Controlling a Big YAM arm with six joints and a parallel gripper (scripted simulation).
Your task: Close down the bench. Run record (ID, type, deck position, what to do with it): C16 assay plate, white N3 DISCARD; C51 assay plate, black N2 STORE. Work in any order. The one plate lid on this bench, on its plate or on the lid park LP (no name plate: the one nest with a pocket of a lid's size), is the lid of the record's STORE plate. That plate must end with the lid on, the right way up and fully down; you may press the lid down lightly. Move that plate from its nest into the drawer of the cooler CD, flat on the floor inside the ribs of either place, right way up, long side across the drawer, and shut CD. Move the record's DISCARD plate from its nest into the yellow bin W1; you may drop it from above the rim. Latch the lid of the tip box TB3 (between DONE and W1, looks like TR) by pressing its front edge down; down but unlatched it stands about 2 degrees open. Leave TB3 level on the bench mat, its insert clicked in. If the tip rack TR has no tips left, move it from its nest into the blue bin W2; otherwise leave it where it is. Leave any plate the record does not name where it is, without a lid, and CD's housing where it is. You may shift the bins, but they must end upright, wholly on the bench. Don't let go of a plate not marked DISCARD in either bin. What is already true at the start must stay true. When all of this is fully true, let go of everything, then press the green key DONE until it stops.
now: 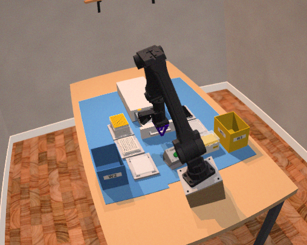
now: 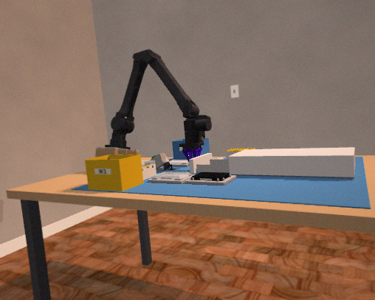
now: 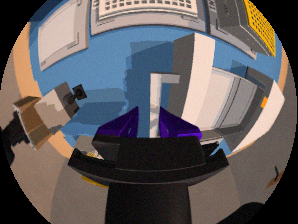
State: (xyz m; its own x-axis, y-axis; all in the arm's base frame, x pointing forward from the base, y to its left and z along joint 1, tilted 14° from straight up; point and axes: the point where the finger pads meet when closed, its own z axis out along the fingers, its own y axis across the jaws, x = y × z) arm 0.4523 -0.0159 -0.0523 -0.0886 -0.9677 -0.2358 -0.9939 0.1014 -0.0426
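Right now my hand is 160 mm past the plate lid, 170 mm to the right of it and 20 mm above it. Round my hand: cooler drawer (150 mm ahead, 10 mm to the right, 20 mm below); then name plate N1 (110 mm ahead, 170 mm to the left, 30 mm below); then white assay plate (10 mm ahead, 180 mm to the left, 20 mm below).
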